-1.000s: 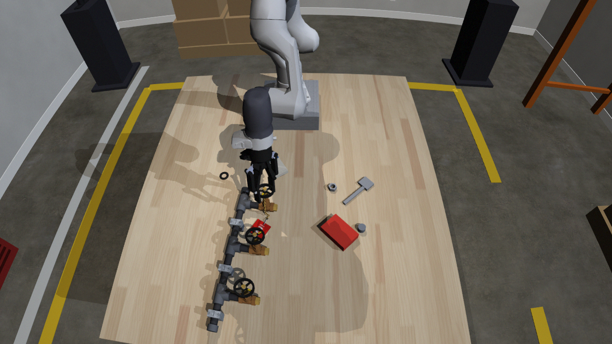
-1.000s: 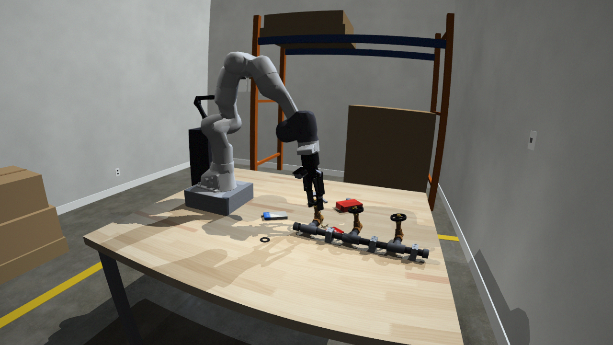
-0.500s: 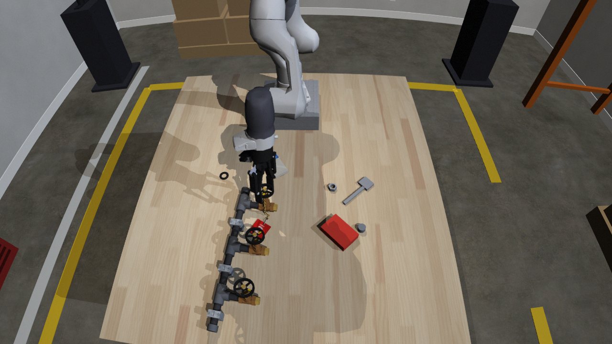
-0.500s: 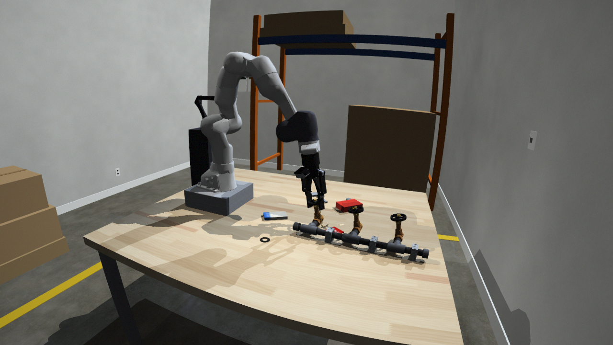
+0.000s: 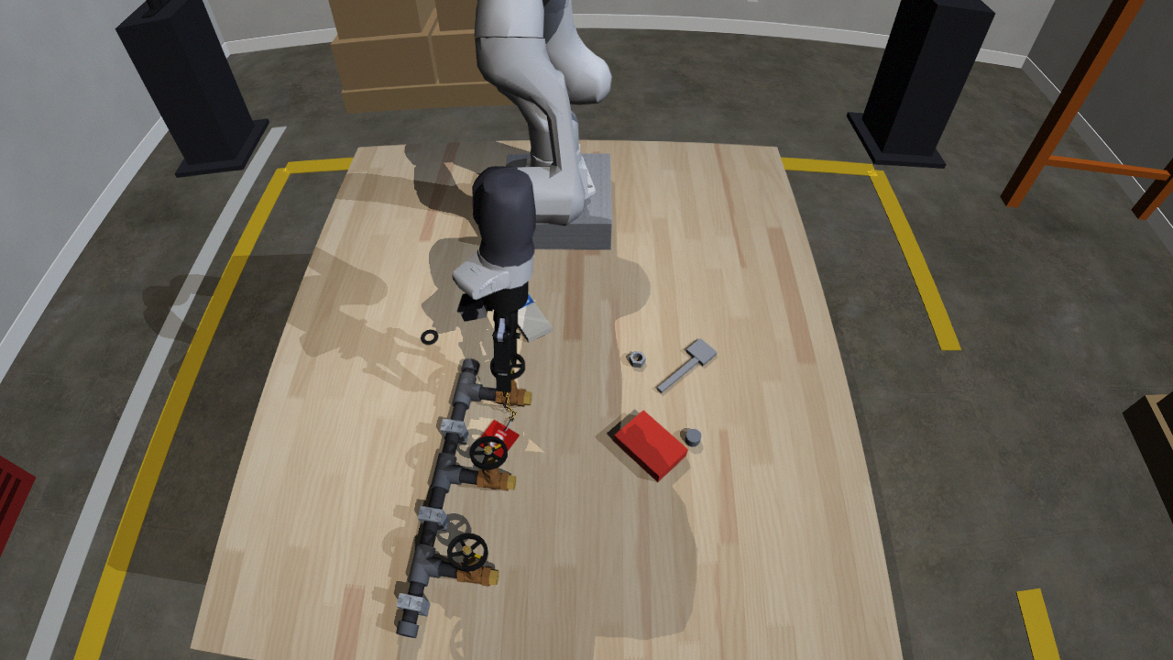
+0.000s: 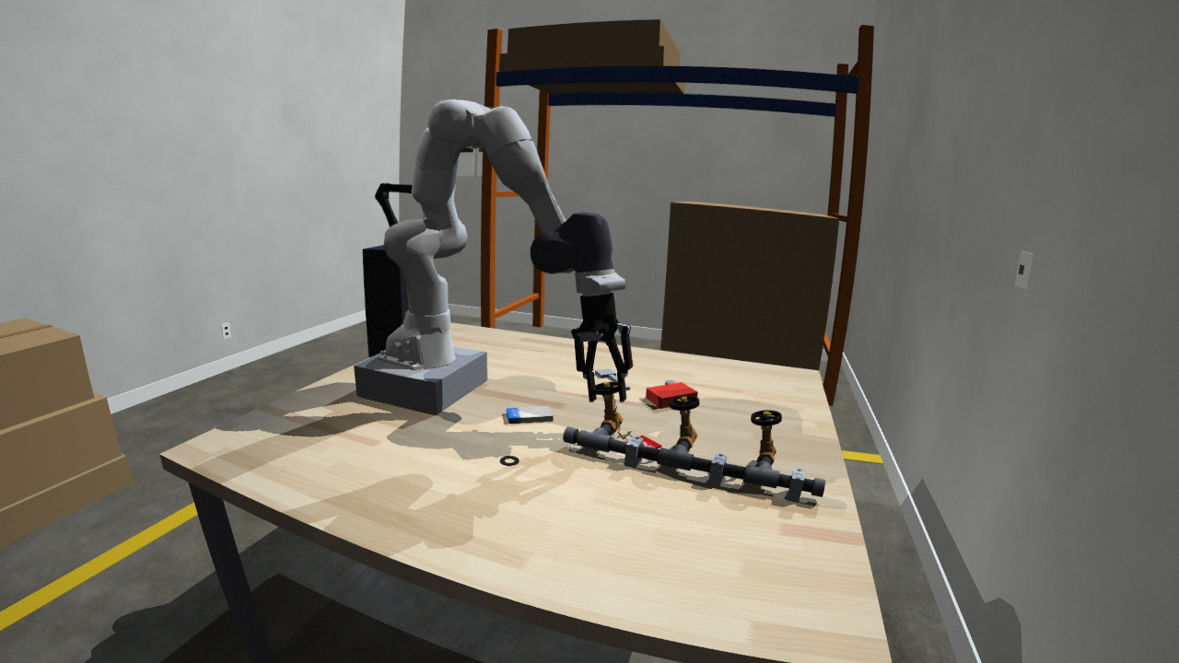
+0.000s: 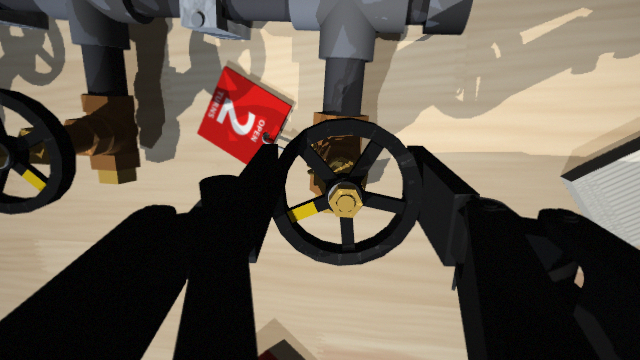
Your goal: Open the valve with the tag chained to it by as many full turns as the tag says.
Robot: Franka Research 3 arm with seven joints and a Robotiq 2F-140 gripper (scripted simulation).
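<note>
Right now the red tag is 12 cm below my hand, 9 cm ahead of it and 2 cm to the right of it. The rest, counted from my hand: blue-and-white box (20 cm behind, 11 cm below, 3 cm to the left); then nut (26 cm to the left, 11 cm below, 8 cm behind); then black washer (19 cm to the right, 16 cm behind, 12 cm below).
</note>
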